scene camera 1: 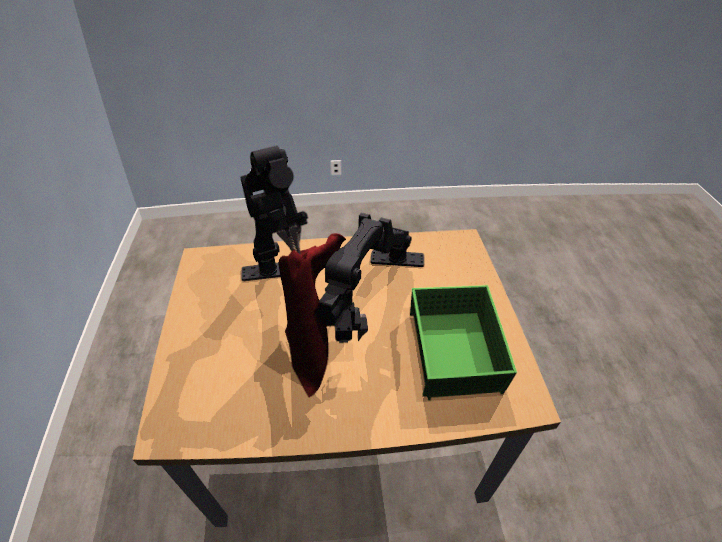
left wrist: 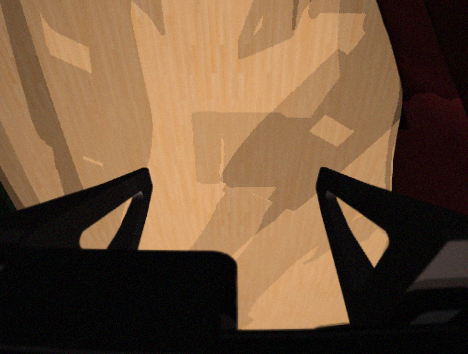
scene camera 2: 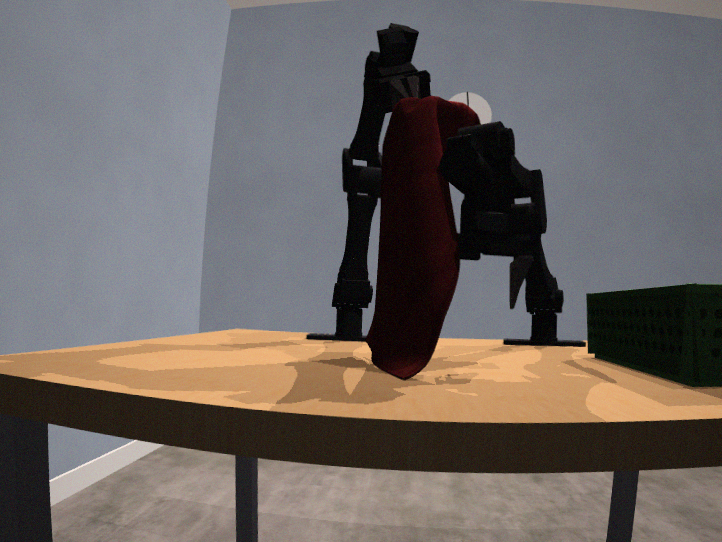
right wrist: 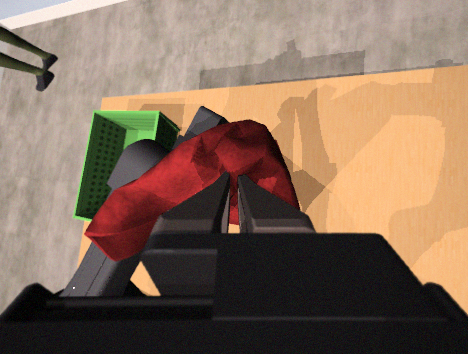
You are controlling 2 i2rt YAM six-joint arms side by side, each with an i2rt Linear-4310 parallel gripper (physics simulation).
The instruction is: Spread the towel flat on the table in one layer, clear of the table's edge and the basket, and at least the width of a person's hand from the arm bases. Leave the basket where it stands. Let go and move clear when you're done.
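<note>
The dark red towel (scene camera 1: 306, 332) (scene camera 2: 414, 233) (left wrist: 431, 145) (right wrist: 242, 145) hangs bunched in a long fold. Its lowest tip is at or just above the table; I cannot tell if it touches. A shorter flap sticks out at the top. My right gripper (scene camera 1: 296, 250) is shut on the towel's upper part and holds it high. My left gripper (left wrist: 234, 177) is open and empty, above the table beside the towel, on its right in both scene views. The left arm's wrist hides part of the towel's side in scene camera 2.
The green basket (scene camera 1: 466, 385) (scene camera 2: 638, 332) (right wrist: 101, 165) stands on the right of the wooden table (scene camera 1: 215, 434) (scene camera 2: 495, 408), to the right of the towel and left gripper. Both arm bases are at the table's back edge. The left arm reaches forward close along the towel.
</note>
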